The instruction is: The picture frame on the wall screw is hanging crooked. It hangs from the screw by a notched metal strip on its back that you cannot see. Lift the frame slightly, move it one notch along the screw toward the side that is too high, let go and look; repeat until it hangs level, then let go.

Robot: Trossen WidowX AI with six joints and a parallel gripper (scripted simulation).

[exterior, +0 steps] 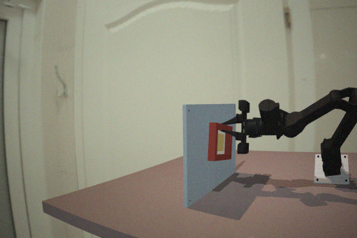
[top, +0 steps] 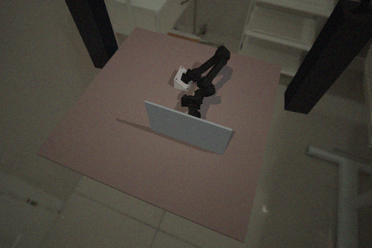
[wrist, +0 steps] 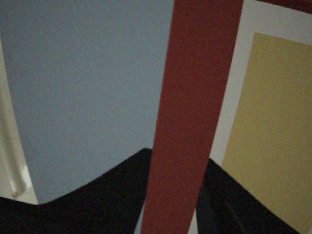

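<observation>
Now: gripper tip 1 cm short of the red picture frame, 1 cm to the right of it and 5 cm above it. Round my gripper tip: wall panel 2 cm ahead, 1 cm to the right, 7 cm below.
</observation>
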